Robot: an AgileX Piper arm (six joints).
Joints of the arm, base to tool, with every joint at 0 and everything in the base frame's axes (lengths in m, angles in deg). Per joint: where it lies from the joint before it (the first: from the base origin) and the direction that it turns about. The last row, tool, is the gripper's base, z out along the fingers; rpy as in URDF.
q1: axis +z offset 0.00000 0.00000 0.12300
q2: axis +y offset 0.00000 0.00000 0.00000
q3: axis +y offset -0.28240 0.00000 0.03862
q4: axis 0.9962 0 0.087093 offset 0.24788 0.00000 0.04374
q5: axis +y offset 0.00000 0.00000 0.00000
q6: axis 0.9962 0 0.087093 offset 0.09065 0.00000 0.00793
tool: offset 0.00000 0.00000 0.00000 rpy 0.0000 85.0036 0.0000
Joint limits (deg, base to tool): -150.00..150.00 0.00..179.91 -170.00..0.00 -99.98..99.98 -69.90..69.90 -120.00..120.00
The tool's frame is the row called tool.
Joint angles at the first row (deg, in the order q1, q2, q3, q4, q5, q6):
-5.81, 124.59, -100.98, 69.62, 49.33, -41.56
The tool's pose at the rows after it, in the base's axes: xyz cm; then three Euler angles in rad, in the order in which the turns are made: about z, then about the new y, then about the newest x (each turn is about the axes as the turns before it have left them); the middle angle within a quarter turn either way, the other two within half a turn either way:
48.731 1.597 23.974 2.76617 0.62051 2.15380
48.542 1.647 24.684 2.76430 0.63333 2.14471
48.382 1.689 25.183 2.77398 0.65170 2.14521
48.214 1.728 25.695 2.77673 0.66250 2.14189
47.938 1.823 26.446 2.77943 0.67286 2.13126
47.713 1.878 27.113 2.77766 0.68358 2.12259
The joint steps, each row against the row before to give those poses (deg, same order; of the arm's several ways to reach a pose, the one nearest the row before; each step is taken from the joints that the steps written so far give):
0.00, -0.81, 0.00, 0.23, 0.47, -0.41
0.00, -0.81, 0.00, 0.21, 0.24, -0.12
0.00, -0.59, 0.00, 0.00, 0.26, -0.69
0.00, -0.62, 0.00, 0.00, 0.23, -0.15
0.00, -0.88, 0.00, 0.18, 0.62, -0.04
0.00, -0.78, 0.00, 0.16, 0.28, 0.00

